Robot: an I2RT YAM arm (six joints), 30 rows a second.
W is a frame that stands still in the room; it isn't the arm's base.
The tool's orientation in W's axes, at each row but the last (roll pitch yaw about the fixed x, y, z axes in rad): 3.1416 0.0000 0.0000; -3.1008 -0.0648 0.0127; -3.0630 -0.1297 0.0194; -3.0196 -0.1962 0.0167; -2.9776 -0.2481 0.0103; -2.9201 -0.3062 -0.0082; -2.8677 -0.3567 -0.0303; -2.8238 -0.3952 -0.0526; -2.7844 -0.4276 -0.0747; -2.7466 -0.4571 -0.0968; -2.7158 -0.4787 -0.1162
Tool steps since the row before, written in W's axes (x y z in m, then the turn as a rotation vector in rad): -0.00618 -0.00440 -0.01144 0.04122 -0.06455 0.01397; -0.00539 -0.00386 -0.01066 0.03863 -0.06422 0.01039; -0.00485 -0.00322 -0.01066 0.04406 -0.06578 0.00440; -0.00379 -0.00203 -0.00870 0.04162 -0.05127 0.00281; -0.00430 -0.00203 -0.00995 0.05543 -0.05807 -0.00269; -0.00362 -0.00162 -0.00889 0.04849 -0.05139 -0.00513; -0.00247 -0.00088 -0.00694 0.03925 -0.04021 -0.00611; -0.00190 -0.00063 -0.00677 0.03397 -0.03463 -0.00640; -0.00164 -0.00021 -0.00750 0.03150 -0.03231 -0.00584; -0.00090 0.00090 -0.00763 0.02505 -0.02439 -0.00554; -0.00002 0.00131 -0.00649 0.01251 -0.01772 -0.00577
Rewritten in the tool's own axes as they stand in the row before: -0.00618 0.00440 0.01144 0.04122 0.06455 -0.01397; -0.00612 0.00421 0.01012 0.03840 0.06433 -0.01055; -0.00625 0.00390 0.00966 0.04299 0.06651 -0.00406; -0.00545 0.00290 0.00749 0.04052 0.05220 -0.00117; -0.00663 0.00336 0.00815 0.05249 0.06047 0.00628; -0.00612 0.00323 0.00685 0.04509 0.05406 0.00795; -0.00471 0.00245 0.00518 0.03577 0.04292 0.00856; -0.00433 0.00242 0.00503 0.03052 0.03730 0.00844; -0.00458 0.00246 0.00565 0.02836 0.03475 0.00768; -0.00425 0.00172 0.00623 0.02204 0.02672 0.00730; -0.00314 0.00116 0.00571 0.01019 0.01958 0.00407
